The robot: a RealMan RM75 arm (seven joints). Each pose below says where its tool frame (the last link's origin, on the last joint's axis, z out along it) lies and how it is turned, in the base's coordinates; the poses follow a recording.
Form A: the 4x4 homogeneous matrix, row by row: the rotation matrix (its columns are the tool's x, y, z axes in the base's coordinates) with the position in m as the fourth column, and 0 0 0 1 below. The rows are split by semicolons.
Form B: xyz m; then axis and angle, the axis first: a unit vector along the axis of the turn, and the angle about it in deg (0 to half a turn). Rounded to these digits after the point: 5 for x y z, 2 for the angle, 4 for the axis.
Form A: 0.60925, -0.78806, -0.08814, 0.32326; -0.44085, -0.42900, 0.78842, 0.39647; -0.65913, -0.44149, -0.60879, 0.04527; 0, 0, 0, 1
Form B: 0.32326, 0.39647, 0.04527, -0.8787, 0.4079, 0.2481, 135.58
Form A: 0.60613, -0.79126, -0.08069, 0.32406; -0.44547, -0.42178, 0.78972, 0.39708; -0.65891, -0.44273, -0.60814, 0.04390; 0, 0, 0, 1
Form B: 0.32406, 0.39708, 0.04390, -0.8775, 0.4117, 0.2462, 135.39
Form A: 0.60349, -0.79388, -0.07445, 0.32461; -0.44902, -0.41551, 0.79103, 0.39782; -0.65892, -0.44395, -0.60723, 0.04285; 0, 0, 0, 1
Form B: 0.32461, 0.39782, 0.04285, -0.8764, 0.4148, 0.2447, 135.20
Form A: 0.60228, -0.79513, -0.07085, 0.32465; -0.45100, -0.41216, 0.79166, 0.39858; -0.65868, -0.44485, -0.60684, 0.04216; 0, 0, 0, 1
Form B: 0.32465, 0.39858, 0.04216, -0.8759, 0.4164, 0.2438, 135.10
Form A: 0.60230, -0.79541, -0.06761, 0.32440; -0.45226, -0.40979, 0.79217, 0.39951; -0.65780, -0.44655, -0.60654, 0.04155; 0, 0, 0, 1
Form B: 0.32440, 0.39951, 0.04155, -0.8758, 0.4173, 0.2426, 134.99
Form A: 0.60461, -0.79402, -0.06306, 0.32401; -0.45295, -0.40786, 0.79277, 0.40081; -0.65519, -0.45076, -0.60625, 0.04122; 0, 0, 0, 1
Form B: 0.32401, 0.40081, 0.04122, -0.8764, 0.4173, 0.2404, 134.81
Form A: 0.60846, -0.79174, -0.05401, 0.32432; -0.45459, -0.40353, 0.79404, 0.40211; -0.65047, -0.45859, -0.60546, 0.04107; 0, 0, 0, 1
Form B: 0.32432, 0.40211, 0.04107, -0.8773, 0.4178, 0.2361, 134.45
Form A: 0.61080, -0.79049, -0.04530, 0.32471; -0.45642, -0.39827, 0.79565, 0.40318; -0.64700, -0.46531, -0.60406, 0.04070; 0, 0, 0, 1
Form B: 0.32471, 0.40318, 0.04070, -0.8778, 0.4188, 0.2325, 134.09
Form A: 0.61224, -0.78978, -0.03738, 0.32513; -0.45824, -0.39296, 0.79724, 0.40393; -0.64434, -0.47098, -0.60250, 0.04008; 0, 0, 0, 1
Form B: 0.32513, 0.40393, 0.04008, -0.8779, 0.4202, 0.2295, 133.76
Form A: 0.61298, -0.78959, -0.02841, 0.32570; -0.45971, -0.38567, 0.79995, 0.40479; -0.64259, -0.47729, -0.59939, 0.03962; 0, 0, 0, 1
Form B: 0.32570, 0.40479, 0.03962, -0.8778, 0.4221, 0.2267, 133.32
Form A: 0.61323, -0.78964, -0.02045, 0.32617; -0.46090, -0.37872, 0.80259, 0.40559; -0.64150, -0.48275, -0.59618, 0.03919; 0, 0, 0, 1
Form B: 0.32617, 0.40559, 0.03919, -0.8774, 0.4240, 0.2244, 132.91
